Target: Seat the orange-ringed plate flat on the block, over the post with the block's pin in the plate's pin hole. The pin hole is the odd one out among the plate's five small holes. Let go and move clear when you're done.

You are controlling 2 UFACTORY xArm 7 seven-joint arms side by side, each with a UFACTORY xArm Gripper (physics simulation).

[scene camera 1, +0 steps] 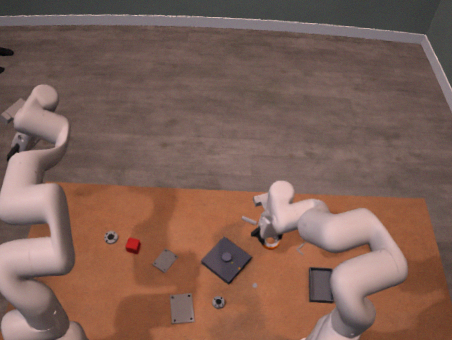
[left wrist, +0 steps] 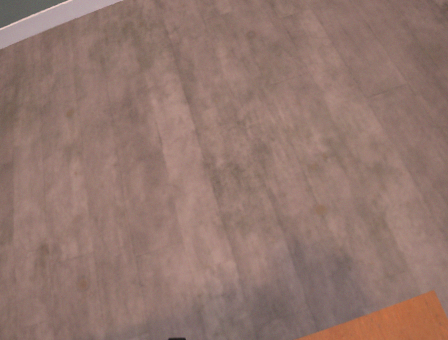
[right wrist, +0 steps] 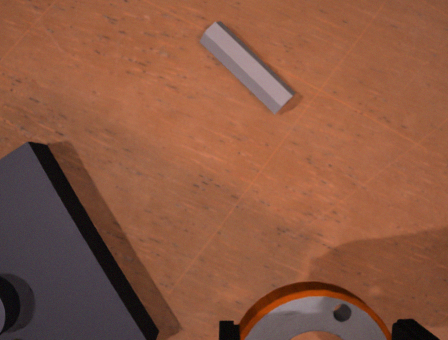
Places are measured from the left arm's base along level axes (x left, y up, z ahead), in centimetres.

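Pixels of known places: right gripper, between the fingertips: [scene camera 1: 270, 238].
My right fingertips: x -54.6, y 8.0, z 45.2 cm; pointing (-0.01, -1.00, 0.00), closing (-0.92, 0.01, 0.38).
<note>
Ahead of a thing's pixels: the offset from my right fingertips to its top centre. "*": to the spot under its first point.
The orange-ringed plate {dx -0.2, dy +0.2, dz -0.5 cm} [scene camera 1: 271, 246] [right wrist: 295, 321] is between the fingers of my right gripper [scene camera 1: 269, 241] [right wrist: 316, 331], which is shut on it above the table, to the right of the block. One small hole {* dx -0.5, dy -0.6, dz +1.9 cm} [right wrist: 342, 313] shows; the plate's lower part is cut off in the right wrist view. The dark square block {dx +14.3, dy -4.1, dz -6.1 cm} [scene camera 1: 215, 261] [right wrist: 55, 240] lies on the table with its round post {* dx +14.4, dy -4.1, dz -6.3 cm} [scene camera 1: 226, 257] [right wrist: 2, 306] upright. Small green and orange marks show beside the post; I cannot tell which is the pin. My left gripper [scene camera 1: 15, 150] is open and empty, far left beyond the table.
A grey hexagonal bar {dx +6.9, dy -6.6, dz +10.9 cm} [scene camera 1: 249, 220] [right wrist: 247, 69] lies beyond the block. A red cube {dx +47.4, dy -4.0, dz -4.2 cm} [scene camera 1: 132, 245], two grey plates {dx +35.6, dy -7.4, dz -7.8 cm} [scene camera 1: 165, 260] {dx +27.6, dy -7.3, dz -24.5 cm} [scene camera 1: 182, 308] and two small round parts {* dx +56.3, dy -7.0, dz -1.3 cm} [scene camera 1: 111, 237] {* dx +15.8, dy -6.5, dz -21.8 cm} [scene camera 1: 218, 302] lie left of and below the block. A dark tray {dx -18.8, dy -5.5, dz -13.1 cm} [scene camera 1: 320, 285] is at the right.
</note>
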